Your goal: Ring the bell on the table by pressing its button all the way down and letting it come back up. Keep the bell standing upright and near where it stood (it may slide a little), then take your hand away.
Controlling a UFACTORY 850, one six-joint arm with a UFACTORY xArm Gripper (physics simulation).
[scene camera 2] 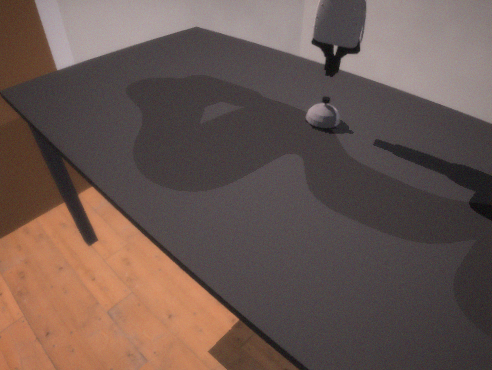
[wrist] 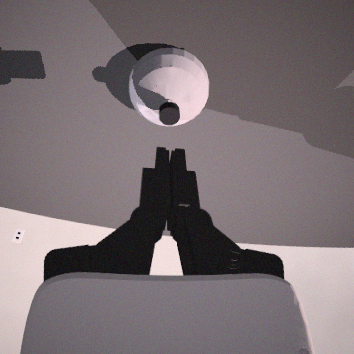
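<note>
A white domed bell (scene camera 2: pixel 322 116) (wrist: pixel 185 82) stands upright on the dark table (scene camera 2: pixel 225 215). Its small black button (scene camera 2: pixel 326 100) (wrist: pixel 169 113) stands up from the top of the dome, with nothing touching it. My gripper (scene camera 2: pixel 330 74) (wrist: pixel 167 164) is shut with its fingertips together and nothing between them. It hangs in the air above the bell, with a visible gap between the fingertips and the button in the scene view. In the wrist view the fingertips show below the button, apart from it.
Shadows of the arm lie across the table around the bell. The table's far edge runs behind the bell, with a pale wall (scene camera 2: pixel 425 55) beyond it. A brown panel (scene camera 2: pixel 25 150) stands past the table's left end, and a wooden floor (scene camera 2: pixel 100 280) shows below.
</note>
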